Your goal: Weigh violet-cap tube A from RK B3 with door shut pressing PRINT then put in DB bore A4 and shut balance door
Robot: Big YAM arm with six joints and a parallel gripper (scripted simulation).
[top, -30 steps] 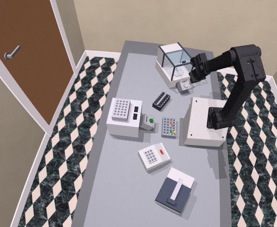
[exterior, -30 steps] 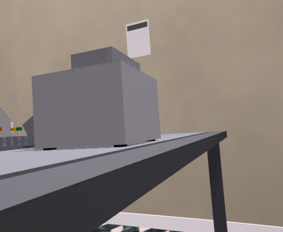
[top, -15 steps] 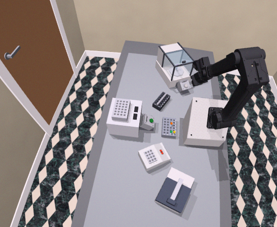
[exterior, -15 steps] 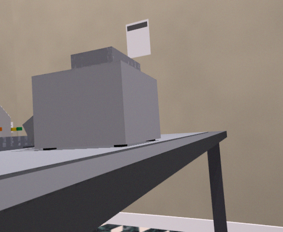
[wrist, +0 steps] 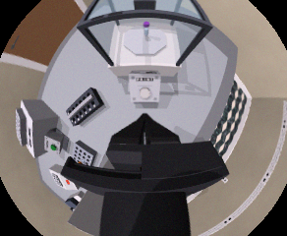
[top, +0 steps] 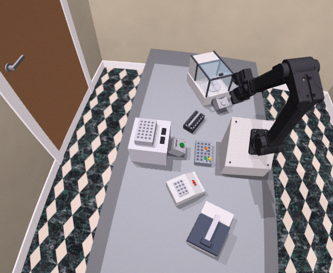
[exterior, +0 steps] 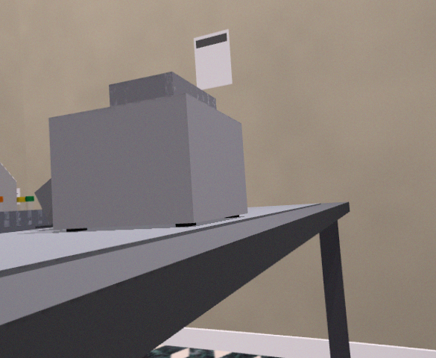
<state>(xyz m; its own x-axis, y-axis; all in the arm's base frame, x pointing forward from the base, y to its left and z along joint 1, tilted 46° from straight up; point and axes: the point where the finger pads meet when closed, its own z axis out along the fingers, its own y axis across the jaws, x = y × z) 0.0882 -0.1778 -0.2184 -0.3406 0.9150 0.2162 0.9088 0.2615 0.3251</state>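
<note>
Now: hand 2 cm short of the white PRINT key, 5 cm to the left of it and 9 cm above it. From my hand the other things lie so: tube rack RK: 15 cm ahead, 26 cm to the left, 14 cm below; then black magnet block MG: 19 cm ahead, 6 cm to the left, 13 cm below; then balance door: 7 cm ahead, 15 cm to the right, 6 cm above.
</note>
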